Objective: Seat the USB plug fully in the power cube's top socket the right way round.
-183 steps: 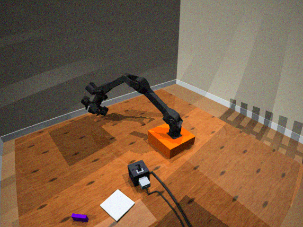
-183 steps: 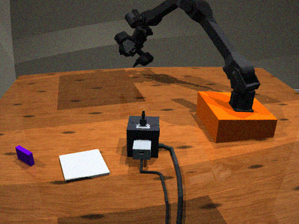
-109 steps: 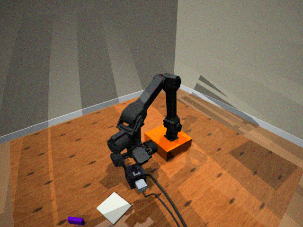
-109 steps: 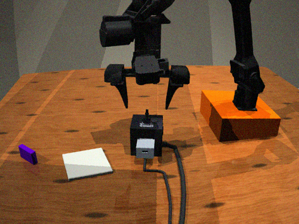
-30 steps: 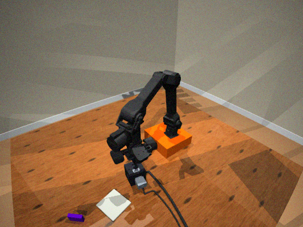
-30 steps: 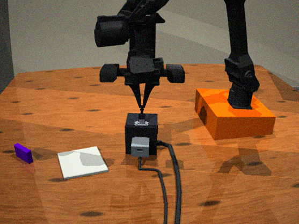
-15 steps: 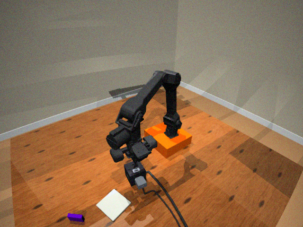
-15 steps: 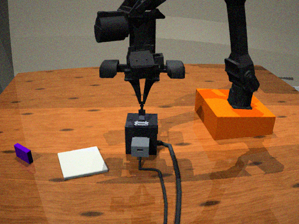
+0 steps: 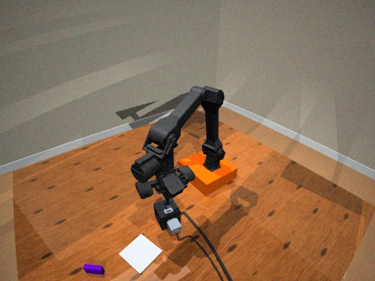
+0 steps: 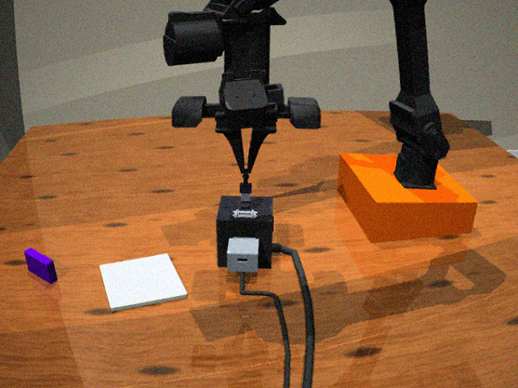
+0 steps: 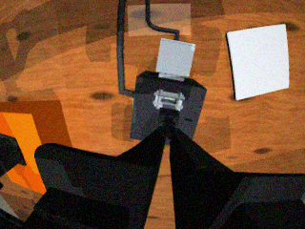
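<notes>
Now: the dark USB plug 2 cm below my gripper tip. The rest, counted from my gripper tip: silver-framed socket 1 cm to the left, 7 cm below; then white pad 15 cm ahead, 6 cm to the left, 13 cm below; then purple block 31 cm ahead, 5 cm to the left, 12 cm below.
</notes>
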